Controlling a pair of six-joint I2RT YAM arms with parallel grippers.
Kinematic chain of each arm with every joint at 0, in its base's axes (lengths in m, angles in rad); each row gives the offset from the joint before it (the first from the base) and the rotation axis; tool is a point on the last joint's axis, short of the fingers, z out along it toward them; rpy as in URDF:
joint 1: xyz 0 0 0.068 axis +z
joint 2: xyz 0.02 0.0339 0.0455 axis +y
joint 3: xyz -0.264 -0.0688 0 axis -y
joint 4: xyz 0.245 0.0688 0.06 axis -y
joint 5: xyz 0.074 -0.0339 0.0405 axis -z
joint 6: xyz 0.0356 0 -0.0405 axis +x
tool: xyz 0 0 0 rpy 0 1.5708 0
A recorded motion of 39 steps. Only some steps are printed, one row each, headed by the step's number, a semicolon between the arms.
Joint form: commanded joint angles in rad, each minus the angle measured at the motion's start. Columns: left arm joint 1, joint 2, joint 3, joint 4, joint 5, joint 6; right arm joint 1, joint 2, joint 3, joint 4, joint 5, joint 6.
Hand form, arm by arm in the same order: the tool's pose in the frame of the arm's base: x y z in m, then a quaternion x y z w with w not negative. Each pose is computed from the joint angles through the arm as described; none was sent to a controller.
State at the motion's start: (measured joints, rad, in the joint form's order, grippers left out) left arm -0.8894 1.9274 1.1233 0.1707 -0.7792 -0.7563; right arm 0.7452 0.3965 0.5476 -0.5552 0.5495 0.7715
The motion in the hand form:
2: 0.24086 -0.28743 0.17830 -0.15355 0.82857 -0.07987 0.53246; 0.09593 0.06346 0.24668 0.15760 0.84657 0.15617 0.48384
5: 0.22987 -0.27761 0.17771 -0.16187 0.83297 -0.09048 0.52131; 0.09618 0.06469 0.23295 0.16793 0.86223 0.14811 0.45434
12: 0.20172 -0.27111 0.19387 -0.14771 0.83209 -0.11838 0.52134; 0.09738 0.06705 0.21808 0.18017 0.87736 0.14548 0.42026
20: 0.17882 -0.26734 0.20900 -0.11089 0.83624 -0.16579 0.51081; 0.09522 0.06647 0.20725 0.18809 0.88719 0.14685 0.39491
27: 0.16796 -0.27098 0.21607 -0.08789 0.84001 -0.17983 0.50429; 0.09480 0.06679 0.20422 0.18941 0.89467 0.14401 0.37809
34: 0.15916 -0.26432 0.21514 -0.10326 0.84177 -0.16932 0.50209; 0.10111 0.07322 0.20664 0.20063 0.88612 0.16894 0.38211
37: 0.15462 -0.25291 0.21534 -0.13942 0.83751 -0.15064 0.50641; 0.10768 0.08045 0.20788 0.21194 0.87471 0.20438 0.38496
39: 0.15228 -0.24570 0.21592 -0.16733 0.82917 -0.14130 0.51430; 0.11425 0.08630 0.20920 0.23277 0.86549 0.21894 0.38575
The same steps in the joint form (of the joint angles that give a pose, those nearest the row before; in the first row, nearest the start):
2: -0.0555 -0.1172 -0.0921 -0.0847 -0.0738 -0.1348; -0.0043 0.0758 -0.0275 -0.0859 -0.0217 0.0521
5: -0.0632 -0.1663 -0.1474 -0.1017 -0.0569 -0.1809; -0.0028 0.0958 -0.0551 -0.1166 -0.0402 0.1057
12: -0.1199 -0.2813 -0.2150 -0.1248 -0.0555 -0.1934; -0.0043 0.1264 -0.0874 -0.1289 -0.0755 0.1641
20: -0.1690 -0.3826 -0.2687 -0.1110 0.0090 -0.1595; -0.0043 0.1266 -0.1150 -0.1488 -0.1077 0.2041
27: -0.2027 -0.4087 -0.2642 -0.1338 0.0291 -0.1457; -0.0058 0.1403 -0.1151 -0.1688 -0.1292 0.2194
34: -0.2212 -0.4393 -0.2826 -0.1933 -0.0076 -0.2023; -0.0058 0.1741 -0.1134 -0.0954 -0.1445 0.2439
37: -0.2227 -0.4745 -0.2979 -0.2730 -0.0674 -0.2881; -0.0058 0.2047 -0.1212 -0.0003 -0.1720 0.2730
39: -0.2227 -0.4961 -0.3086 -0.3131 -0.1148 -0.3478; -0.0058 0.2505 -0.1150 0.0578 -0.1691 0.3174

